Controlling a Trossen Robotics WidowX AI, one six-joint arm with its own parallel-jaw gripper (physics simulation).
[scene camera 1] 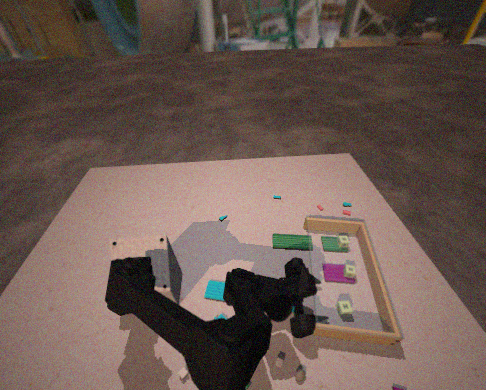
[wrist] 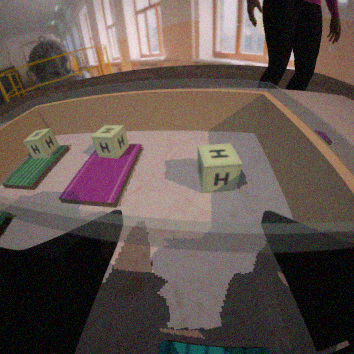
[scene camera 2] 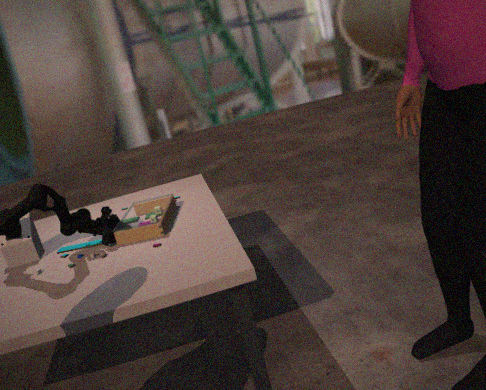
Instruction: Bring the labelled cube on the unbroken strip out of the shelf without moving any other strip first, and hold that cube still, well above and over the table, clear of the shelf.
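Note:
My gripper [scene camera 1: 321, 300] [scene camera 2: 112, 230] [wrist: 193, 218] is open and empty, low at the near side of the wooden-walled shelf [scene camera 1: 378, 280] [scene camera 2: 140, 235] [wrist: 165, 110]. One H cube [scene camera 1: 345, 307] [wrist: 219, 167] stands on bare floor inside, ahead of the fingers. A second H cube [scene camera 1: 350, 271] [wrist: 110, 141] stands on a magenta strip [scene camera 1: 336, 273] [wrist: 102, 175]. A third H cube [scene camera 1: 343, 242] [wrist: 41, 143] stands on a green piece [scene camera 1: 330, 244] [wrist: 35, 167]. Another green piece [scene camera 1: 292, 242] lies outside, a gap between them. A cyan strip [scene camera 1: 215, 290] [scene camera 2: 80, 246] [wrist: 215, 348] lies under the arm, partly hidden.
A see-through pane crosses the shelf's near side, close to the fingertips. A pale box [scene camera 1: 132, 244] stands left of the arm. Small cyan bits [scene camera 1: 277, 197] [scene camera 1: 347, 204], red bits [scene camera 1: 320, 207] and a magenta bit [scene camera 2: 157, 245] [wrist: 323, 136] lie around the shelf. A person [scene camera 2: 450, 150] stands beyond the table.

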